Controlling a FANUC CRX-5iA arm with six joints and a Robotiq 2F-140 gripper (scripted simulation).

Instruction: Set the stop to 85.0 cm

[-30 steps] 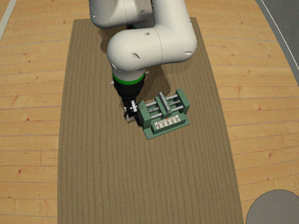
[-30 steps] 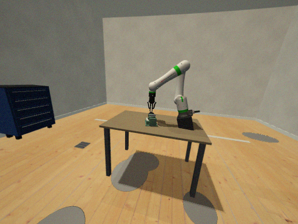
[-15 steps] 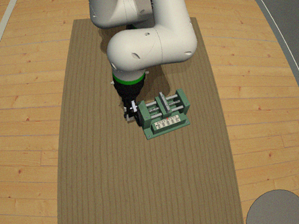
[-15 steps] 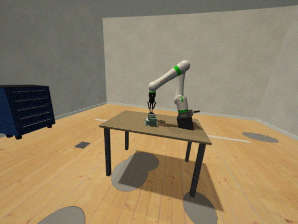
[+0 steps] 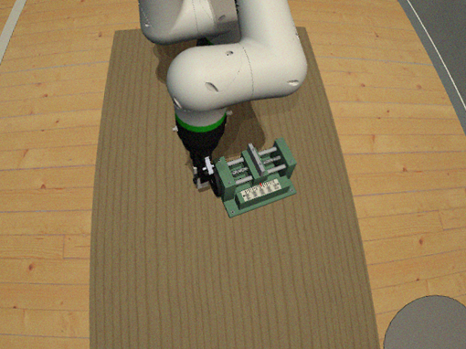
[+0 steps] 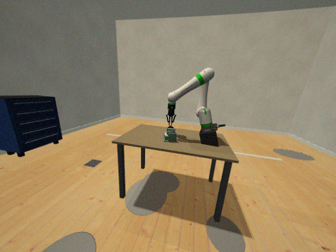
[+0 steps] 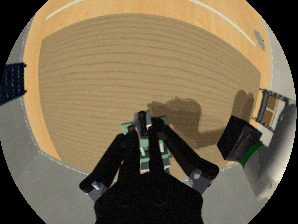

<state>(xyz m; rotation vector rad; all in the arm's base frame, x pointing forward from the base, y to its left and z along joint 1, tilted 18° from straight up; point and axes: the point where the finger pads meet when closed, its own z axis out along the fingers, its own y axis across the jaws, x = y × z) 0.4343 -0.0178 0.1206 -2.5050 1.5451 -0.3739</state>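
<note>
Now: the stop block 60 mm behind my hand, 140 mm to the left of it and 30 mm below it.
</note>
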